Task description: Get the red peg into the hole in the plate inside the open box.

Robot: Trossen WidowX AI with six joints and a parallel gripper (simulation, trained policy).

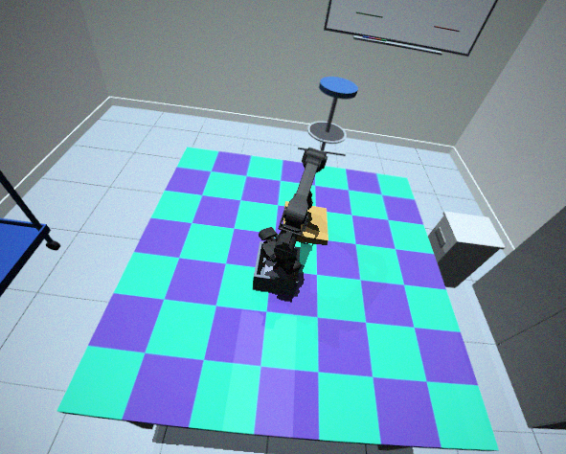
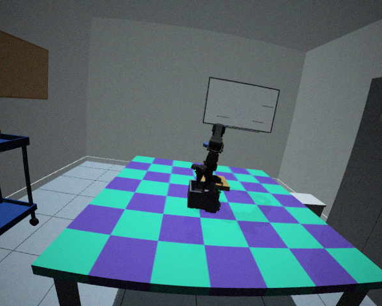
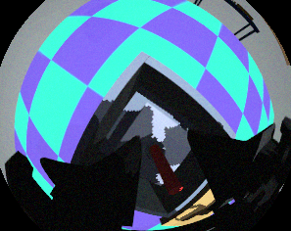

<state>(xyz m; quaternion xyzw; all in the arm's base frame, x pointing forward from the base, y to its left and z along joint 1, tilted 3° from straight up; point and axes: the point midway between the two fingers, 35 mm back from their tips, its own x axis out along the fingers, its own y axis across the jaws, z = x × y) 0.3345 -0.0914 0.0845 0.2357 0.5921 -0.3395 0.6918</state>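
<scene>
My gripper tip is 20 mm past the red peg, 30 mm to the right of it and 20 mm above it. The rest, counted from my gripper tip: open box 10 mm behind, 20 mm to the left, 70 mm below; then grey plate 10 mm behind, 20 mm to the left, 50 mm below.
</scene>
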